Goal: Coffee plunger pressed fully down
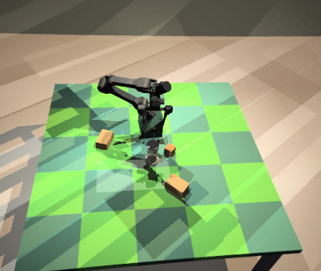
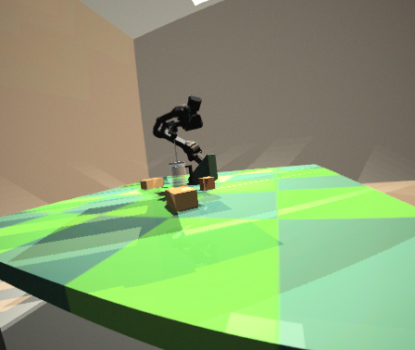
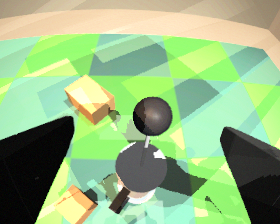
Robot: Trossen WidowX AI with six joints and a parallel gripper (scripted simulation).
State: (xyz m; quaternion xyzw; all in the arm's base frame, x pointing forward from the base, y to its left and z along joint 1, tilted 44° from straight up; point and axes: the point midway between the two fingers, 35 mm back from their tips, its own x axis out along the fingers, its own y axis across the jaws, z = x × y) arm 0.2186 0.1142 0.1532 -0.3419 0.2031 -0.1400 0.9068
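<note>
Right now the coffee press is 10 mm ahead of my gripper tip and 140 mm below it.
</note>
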